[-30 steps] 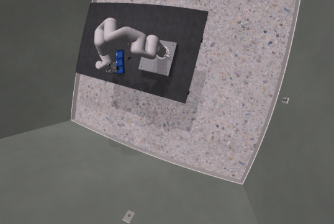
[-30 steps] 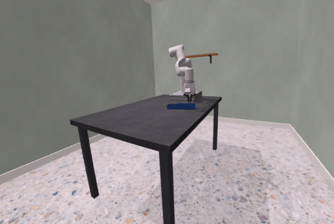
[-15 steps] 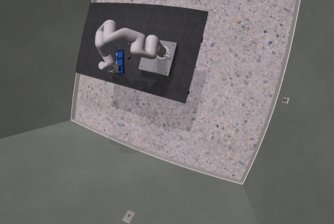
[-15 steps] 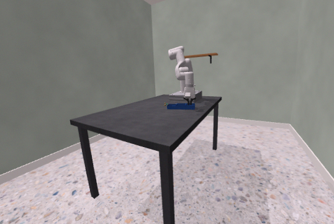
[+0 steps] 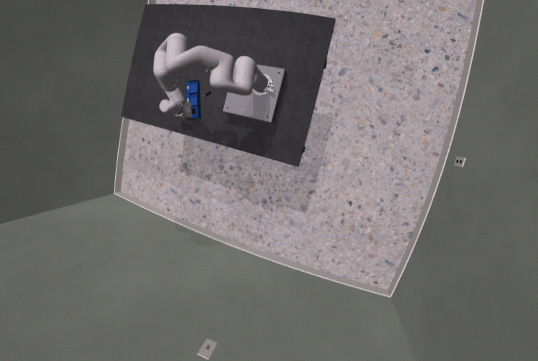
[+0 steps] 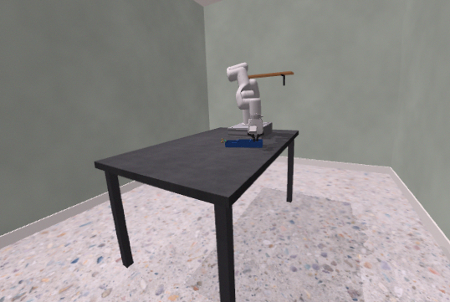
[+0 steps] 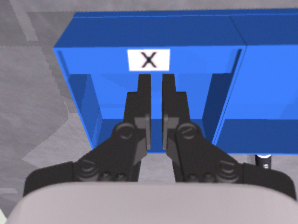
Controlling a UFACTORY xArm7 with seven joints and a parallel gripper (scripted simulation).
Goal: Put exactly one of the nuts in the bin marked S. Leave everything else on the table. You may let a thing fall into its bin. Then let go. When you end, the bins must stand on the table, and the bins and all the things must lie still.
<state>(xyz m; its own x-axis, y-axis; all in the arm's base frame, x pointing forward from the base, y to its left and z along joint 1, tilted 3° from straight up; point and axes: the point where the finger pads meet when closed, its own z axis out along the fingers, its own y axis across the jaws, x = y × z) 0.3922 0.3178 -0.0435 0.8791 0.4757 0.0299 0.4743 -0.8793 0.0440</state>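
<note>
The green battery lies 1 cm behind my hand, 29 cm to the right of it and 3 cm below it. From my hand the other things lie so: black cylinder: 4 cm behind, 15 cm to the right, 3 cm below; blue bin: 4 cm ahead, 7 cm to the right, 2 cm below.
</note>
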